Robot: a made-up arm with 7 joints.
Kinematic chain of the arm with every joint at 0, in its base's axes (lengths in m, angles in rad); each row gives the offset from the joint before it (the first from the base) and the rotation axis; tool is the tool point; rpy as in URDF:
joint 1: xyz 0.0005 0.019 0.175 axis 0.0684 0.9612 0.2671
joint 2: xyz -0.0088 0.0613 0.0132 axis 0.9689 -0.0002 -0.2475
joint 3: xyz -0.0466 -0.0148 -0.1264 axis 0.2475 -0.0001 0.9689
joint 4: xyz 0.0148 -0.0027 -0.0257 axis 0.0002 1 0
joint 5: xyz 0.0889 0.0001 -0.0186 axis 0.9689 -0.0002 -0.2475
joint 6: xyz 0.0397 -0.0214 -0.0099 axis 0.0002 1 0
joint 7: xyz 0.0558 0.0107 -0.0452 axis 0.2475 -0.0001 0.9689
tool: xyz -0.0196 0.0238 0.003 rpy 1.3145 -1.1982 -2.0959
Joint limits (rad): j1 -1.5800..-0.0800 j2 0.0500..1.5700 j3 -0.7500..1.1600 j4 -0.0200..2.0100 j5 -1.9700..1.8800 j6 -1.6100..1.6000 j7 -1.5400..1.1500
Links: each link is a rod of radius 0.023 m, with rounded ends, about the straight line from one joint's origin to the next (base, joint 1, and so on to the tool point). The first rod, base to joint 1, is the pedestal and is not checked.
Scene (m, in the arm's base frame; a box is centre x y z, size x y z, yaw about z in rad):
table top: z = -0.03
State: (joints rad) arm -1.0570 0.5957 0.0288 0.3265 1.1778 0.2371 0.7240
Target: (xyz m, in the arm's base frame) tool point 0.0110 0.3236 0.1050
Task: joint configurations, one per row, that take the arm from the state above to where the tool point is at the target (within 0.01 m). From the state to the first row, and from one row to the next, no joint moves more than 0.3 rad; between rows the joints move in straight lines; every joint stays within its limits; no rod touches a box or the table.
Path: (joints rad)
1: -0.8128 0.6175 0.2876 0.3260 1.2054 0.3056 0.7111
2: -0.5685 0.6393 0.5463 0.3254 1.2330 0.3741 0.6982
3: -0.3242 0.6611 0.8051 0.3249 1.2606 0.4427 0.6853
4: -0.0800 0.6829 1.0639 0.3244 1.2882 0.5112 0.6725

